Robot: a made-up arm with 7 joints. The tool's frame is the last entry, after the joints. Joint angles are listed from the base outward. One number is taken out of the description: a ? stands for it. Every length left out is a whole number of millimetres.
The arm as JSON. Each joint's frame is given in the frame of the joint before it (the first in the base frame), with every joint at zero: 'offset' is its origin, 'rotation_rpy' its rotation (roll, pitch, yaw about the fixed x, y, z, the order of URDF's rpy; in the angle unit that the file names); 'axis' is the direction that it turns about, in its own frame. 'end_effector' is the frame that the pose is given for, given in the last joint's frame.
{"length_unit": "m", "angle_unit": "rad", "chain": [
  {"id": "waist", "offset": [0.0, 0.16, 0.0], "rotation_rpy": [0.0, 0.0, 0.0], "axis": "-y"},
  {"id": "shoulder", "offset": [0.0, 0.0, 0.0], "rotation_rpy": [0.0, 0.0, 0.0], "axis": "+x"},
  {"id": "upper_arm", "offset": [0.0, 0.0, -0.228], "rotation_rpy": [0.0, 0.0, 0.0], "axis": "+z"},
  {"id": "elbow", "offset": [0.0, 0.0, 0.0], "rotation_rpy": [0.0, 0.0, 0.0], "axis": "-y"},
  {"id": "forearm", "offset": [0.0, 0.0, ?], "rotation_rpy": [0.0, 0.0, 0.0], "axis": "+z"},
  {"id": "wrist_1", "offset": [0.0, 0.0, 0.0], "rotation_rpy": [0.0, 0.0, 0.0], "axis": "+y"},
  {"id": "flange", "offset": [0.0, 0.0, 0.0], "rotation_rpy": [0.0, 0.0, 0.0], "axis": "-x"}
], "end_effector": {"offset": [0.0, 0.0, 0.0], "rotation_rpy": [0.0, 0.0, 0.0]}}
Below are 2 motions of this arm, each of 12 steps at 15 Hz.
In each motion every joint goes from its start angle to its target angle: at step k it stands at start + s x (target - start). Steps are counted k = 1, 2, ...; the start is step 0. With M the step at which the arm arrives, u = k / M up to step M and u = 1 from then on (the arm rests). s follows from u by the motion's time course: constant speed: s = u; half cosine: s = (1 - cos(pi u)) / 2; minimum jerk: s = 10 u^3 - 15 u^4 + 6 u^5.
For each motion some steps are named. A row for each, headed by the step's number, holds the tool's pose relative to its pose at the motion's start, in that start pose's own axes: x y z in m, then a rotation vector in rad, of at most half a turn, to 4 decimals.
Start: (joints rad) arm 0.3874 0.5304 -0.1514 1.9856 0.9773 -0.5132 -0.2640
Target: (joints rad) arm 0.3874 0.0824 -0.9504 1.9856 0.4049 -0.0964 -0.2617
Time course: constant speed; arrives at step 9
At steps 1, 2, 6, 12:
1: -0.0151 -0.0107 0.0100 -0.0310 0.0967 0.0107
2: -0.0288 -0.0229 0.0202 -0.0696 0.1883 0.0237
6: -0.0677 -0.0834 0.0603 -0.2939 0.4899 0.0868
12: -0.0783 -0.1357 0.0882 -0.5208 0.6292 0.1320

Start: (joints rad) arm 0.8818 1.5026 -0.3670 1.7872 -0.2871 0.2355 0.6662
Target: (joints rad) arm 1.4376 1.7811 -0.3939 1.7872 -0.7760 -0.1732 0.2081
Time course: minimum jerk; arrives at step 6
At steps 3, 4, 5, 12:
3: -0.0214 0.0398 0.0494 0.4734 0.1566 -0.3720
4: -0.0313 0.0532 0.0843 0.6816 0.2570 -0.5953
5: -0.0362 0.0574 0.1065 0.7788 0.3201 -0.7296
12: -0.0371 0.0579 0.1111 0.7959 0.3331 -0.7567

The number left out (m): -0.159
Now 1 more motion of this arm.
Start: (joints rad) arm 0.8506 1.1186 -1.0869 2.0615 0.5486 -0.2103 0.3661
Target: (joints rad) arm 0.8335 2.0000 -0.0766 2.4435 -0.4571 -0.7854 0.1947
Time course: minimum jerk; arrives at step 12
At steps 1, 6, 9, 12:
1: 0.0008 0.0005 0.0009 0.0029 0.0008 -0.0104
6: 0.0992 0.0276 0.0665 -0.0099 0.1541 -1.0574
9: 0.1866 0.0151 0.0739 -0.4851 0.3564 -1.8107
12: 0.2063 0.0078 0.0690 -0.6790 0.4169 -1.9685

